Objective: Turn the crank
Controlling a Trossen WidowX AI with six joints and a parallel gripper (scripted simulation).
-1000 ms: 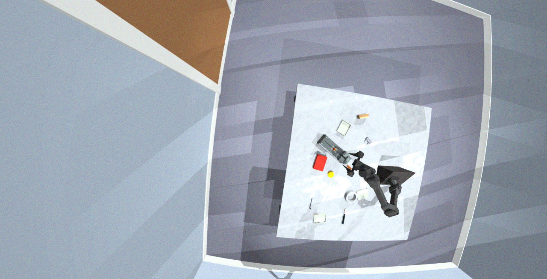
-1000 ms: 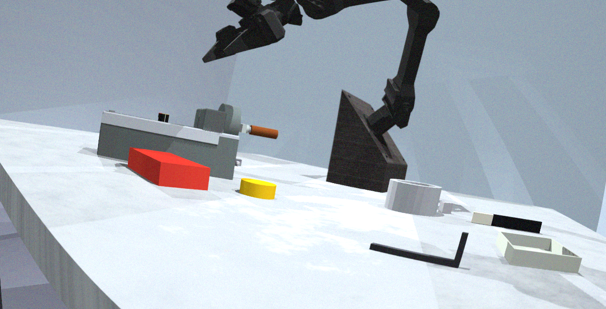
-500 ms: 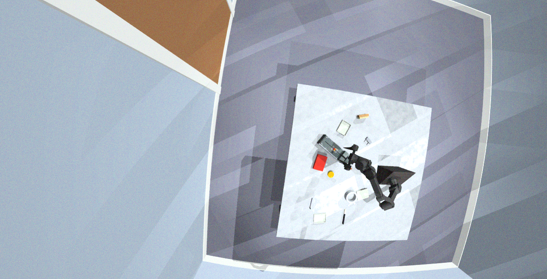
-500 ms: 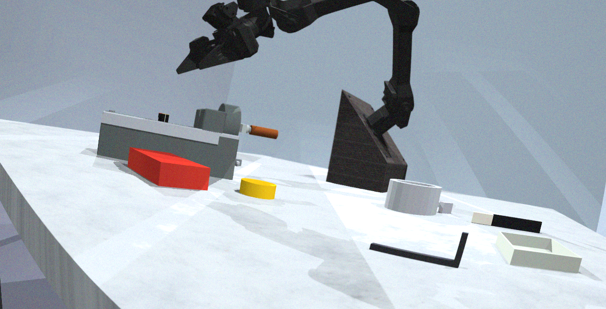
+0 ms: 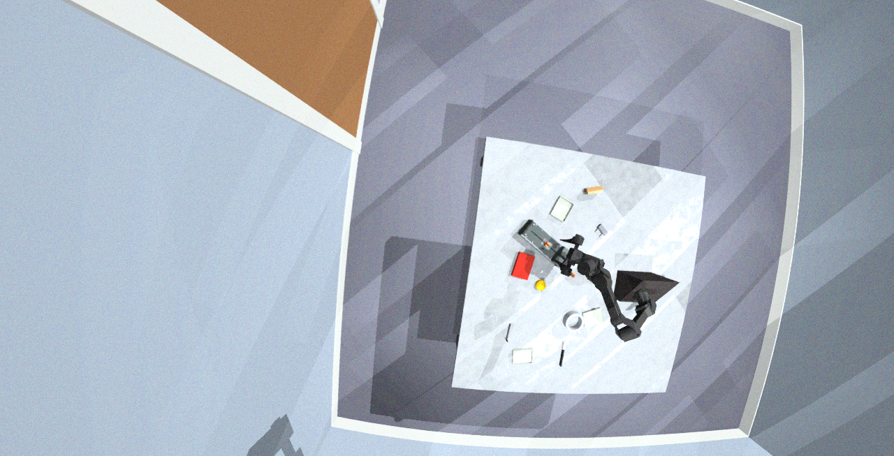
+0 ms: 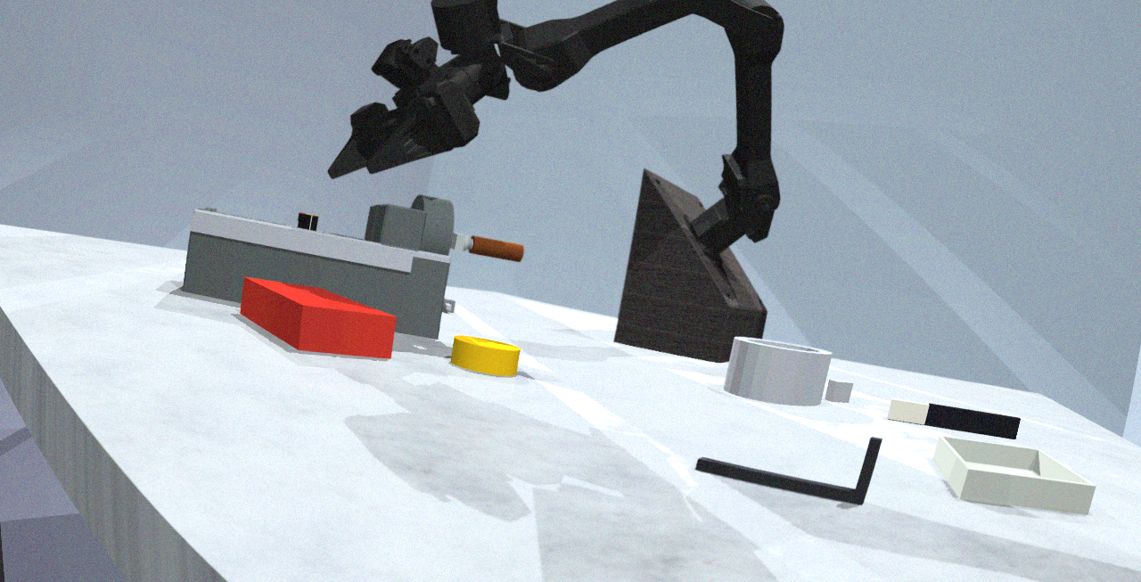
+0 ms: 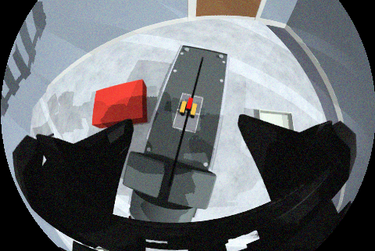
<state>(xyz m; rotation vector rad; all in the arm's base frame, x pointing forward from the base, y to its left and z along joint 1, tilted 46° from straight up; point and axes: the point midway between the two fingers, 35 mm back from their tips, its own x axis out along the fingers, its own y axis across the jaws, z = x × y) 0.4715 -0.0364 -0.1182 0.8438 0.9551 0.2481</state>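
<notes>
My gripper tip is 120 mm past the brown handle, 100 mm to the right of it and 50 mm above it. From my gripper tip the other things lie so: yellow disc (200 mm to the left, 130 mm below, 20 mm behind); red pointer (50 mm below, 40 mm ahead, 10 mm to the right); black L-shaped bar (500 mm to the left, 120 mm below, 70 mm ahead).
</notes>
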